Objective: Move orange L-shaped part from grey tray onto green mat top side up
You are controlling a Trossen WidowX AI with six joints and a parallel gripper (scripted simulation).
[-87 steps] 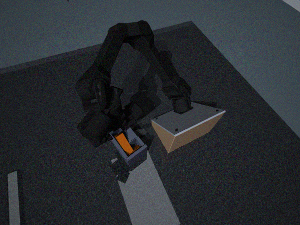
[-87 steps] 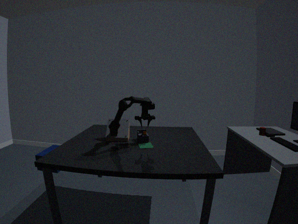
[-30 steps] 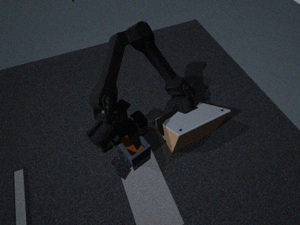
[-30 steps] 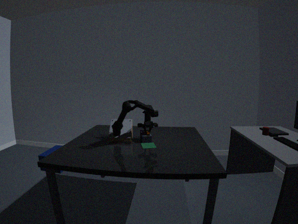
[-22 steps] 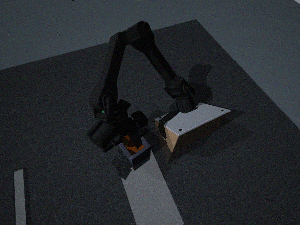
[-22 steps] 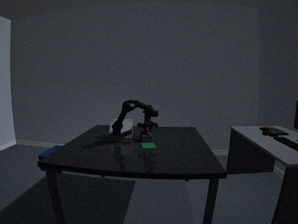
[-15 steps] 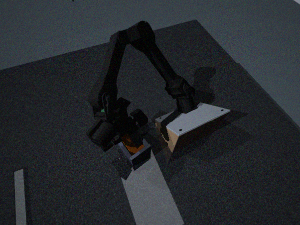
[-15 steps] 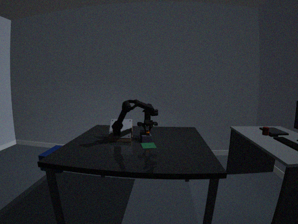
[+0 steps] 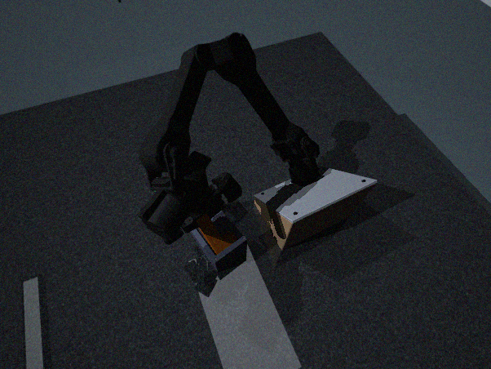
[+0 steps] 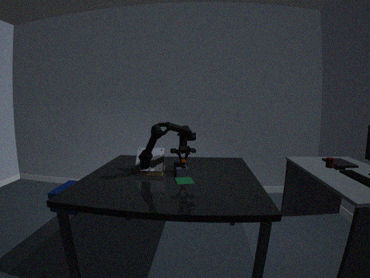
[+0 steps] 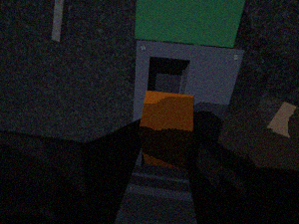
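Now: gripper tip 1 cm short of the green mat, 14 cm to the left of it and 12 cm above it. The rest, counted from my gripper tip: orange L-shaped part (2 cm behind, 3 cm to the left, 3 cm below).
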